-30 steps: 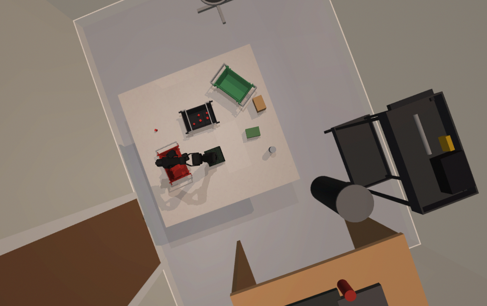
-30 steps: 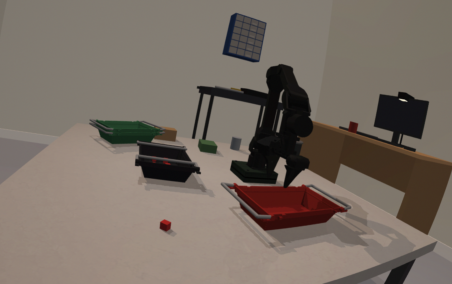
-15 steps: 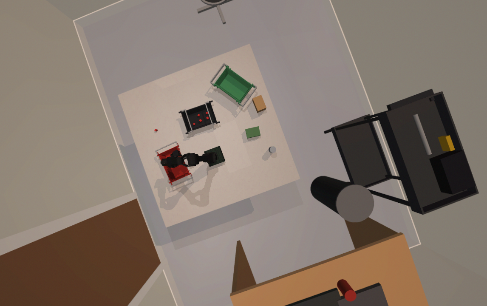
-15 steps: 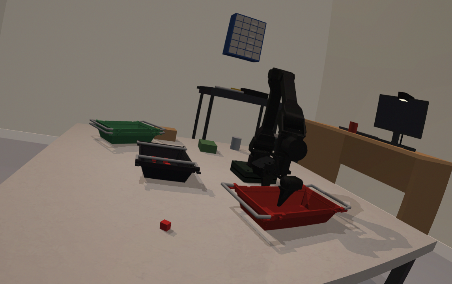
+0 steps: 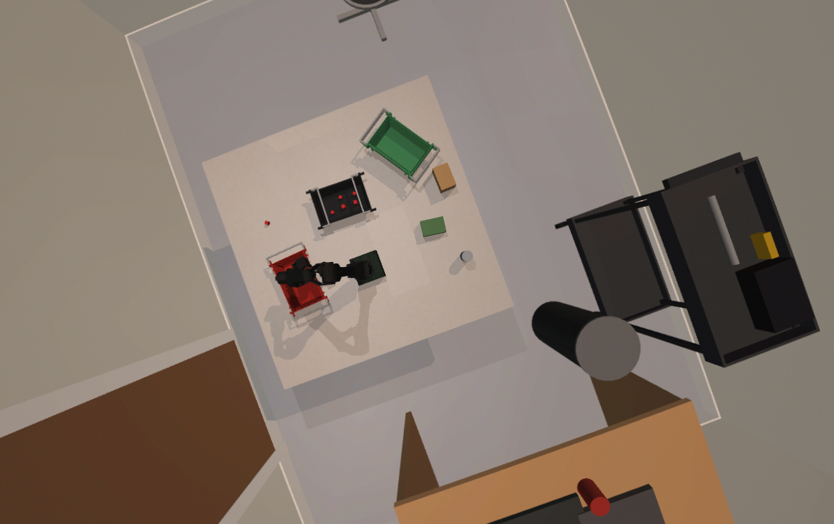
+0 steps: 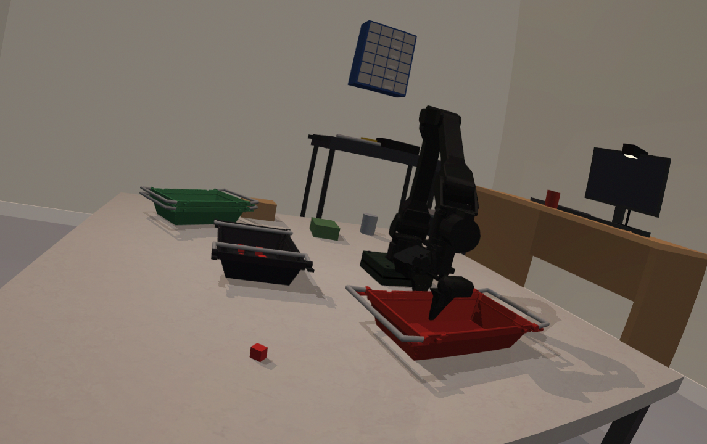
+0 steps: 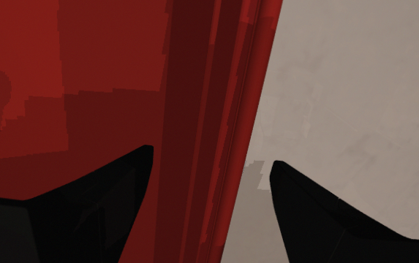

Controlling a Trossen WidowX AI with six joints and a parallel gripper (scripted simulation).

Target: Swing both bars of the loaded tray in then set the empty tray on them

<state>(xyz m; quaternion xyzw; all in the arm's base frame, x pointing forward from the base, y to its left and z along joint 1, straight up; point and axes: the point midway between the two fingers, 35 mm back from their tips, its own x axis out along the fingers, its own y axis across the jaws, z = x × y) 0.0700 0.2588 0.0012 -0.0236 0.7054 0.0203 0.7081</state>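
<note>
Now: the red tray 10 mm behind my gripper tip, 90 mm to the left of it and 30 mm above it. The rest, counted from my gripper tip: tan box: 220 mm ahead, 790 mm to the right, 20 mm above; then green box: 10 mm ahead, 650 mm to the right, 10 mm above; then grey cylinder: 190 mm behind, 760 mm to the right, 20 mm above.
</note>
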